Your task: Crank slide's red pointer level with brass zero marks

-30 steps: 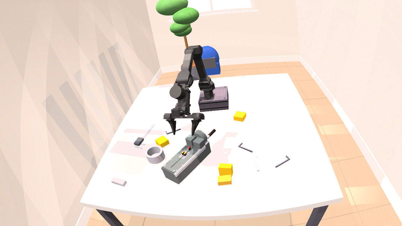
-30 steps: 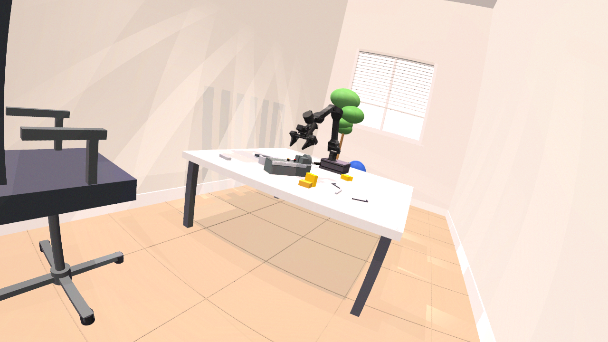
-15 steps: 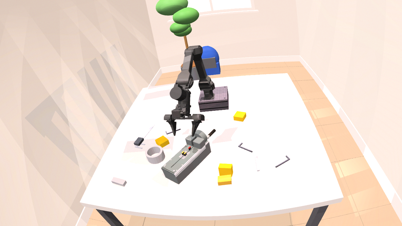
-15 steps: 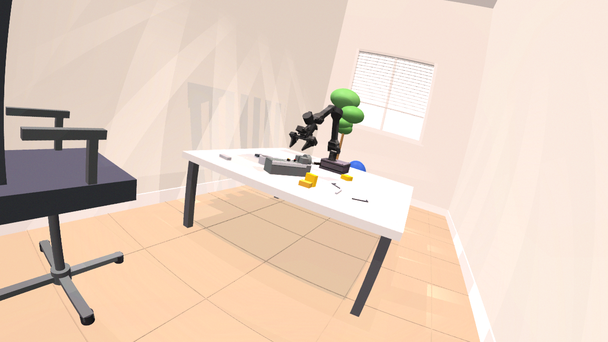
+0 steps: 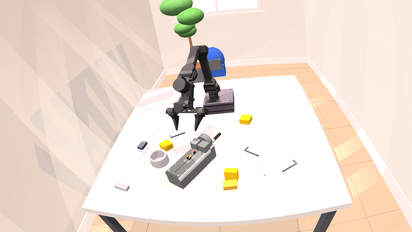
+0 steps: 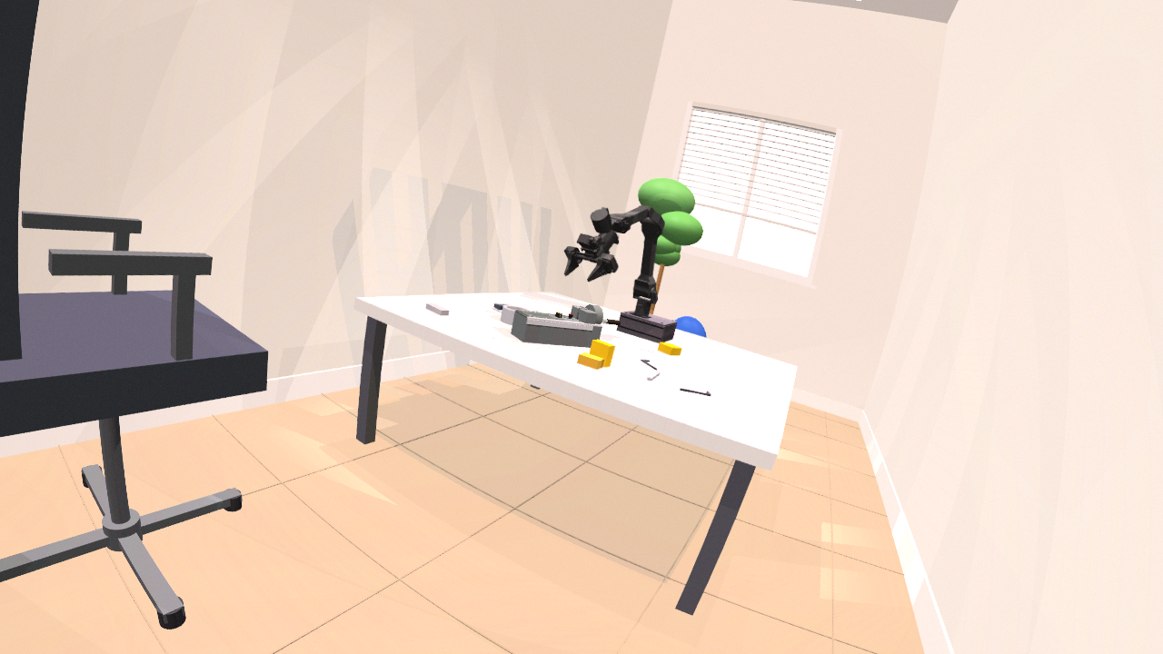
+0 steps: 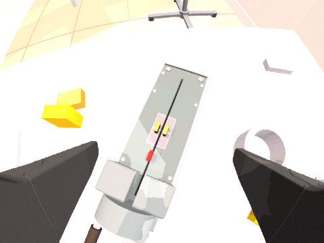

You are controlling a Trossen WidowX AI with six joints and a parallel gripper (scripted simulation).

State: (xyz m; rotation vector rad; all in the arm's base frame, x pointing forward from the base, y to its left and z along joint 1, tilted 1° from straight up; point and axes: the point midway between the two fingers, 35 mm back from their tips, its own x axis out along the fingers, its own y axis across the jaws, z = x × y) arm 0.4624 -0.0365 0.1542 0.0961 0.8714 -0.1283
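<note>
Right now the brown crank handle is 10 cm behind my gripper tip, 11 cm to the left of it and 11 cm below it. The rest, counted from my gripper tip: red pointer: 1 cm ahead, 2 cm to the left, 12 cm below.
</note>
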